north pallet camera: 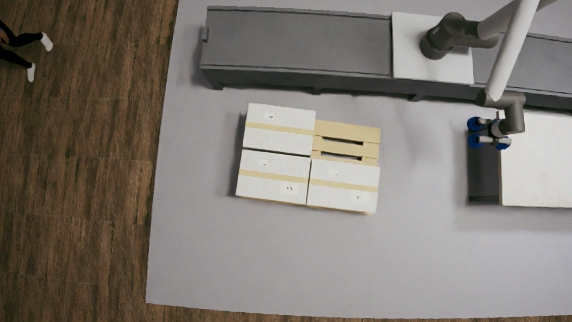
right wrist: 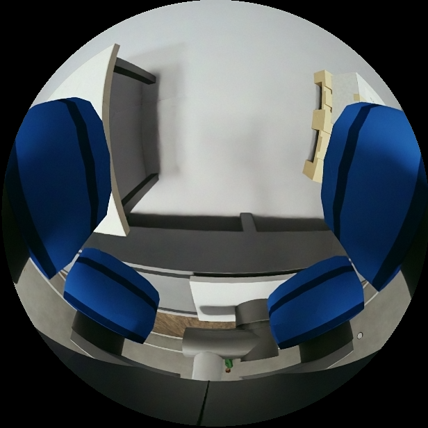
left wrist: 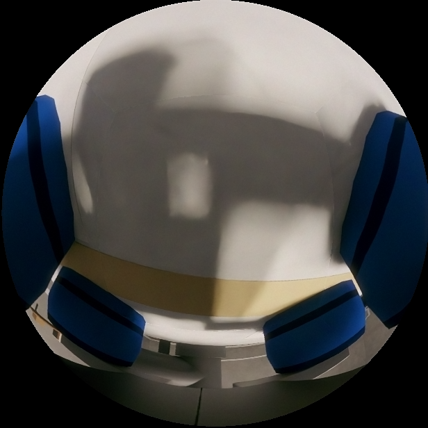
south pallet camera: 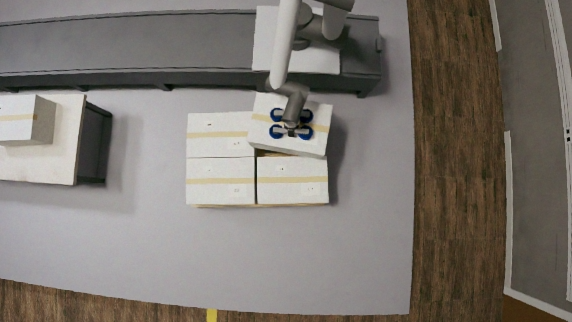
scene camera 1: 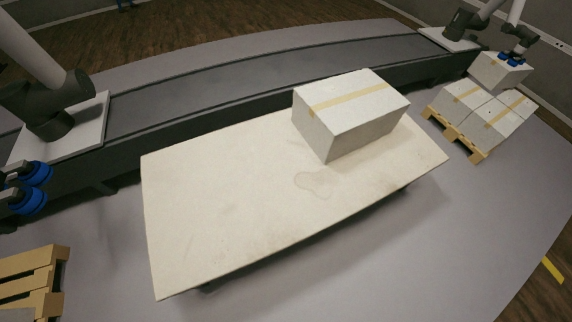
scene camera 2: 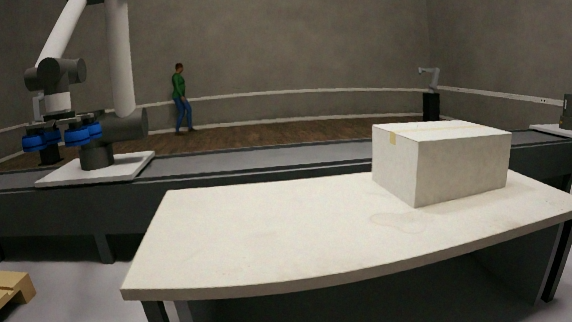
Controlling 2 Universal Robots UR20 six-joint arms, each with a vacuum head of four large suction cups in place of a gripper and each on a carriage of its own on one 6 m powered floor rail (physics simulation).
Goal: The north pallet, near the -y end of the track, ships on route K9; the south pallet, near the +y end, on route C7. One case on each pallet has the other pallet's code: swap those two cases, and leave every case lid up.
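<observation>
My left gripper (scene camera 1: 512,59) (south pallet camera: 291,125) is shut on a white taped case (scene camera 1: 486,70) (south pallet camera: 317,144) (left wrist: 200,150), lid up. It holds the case slightly turned, a little above the back right place of the south pallet (scene camera 1: 452,132). Three other cases (south pallet camera: 220,122) (south pallet camera: 220,192) (south pallet camera: 292,192) stand there lid up. The north pallet (north pallet camera: 345,131) (scene camera 1: 30,265) bears three cases (north pallet camera: 280,137) (north pallet camera: 272,187) (north pallet camera: 342,172); bare slats show at its back right. Another case (scene camera 1: 350,105) (scene camera 2: 460,160) (south pallet camera: 15,120) stands lid up on the table. My right gripper (scene camera 2: 62,135) (north pallet camera: 489,135) is open and empty. Codes are too small to read.
The table (scene camera 1: 225,210) (scene camera 2: 250,240) (north pallet camera: 540,165) (south pallet camera: 60,165) stands between the pallets. The rail (scene camera 1: 250,70) (north pallet camera: 300,45) (south pallet camera: 150,45) runs behind them. The right gripper hangs by the table's end nearer the north pallet. A person (scene camera 2: 180,97) stands beyond the rail.
</observation>
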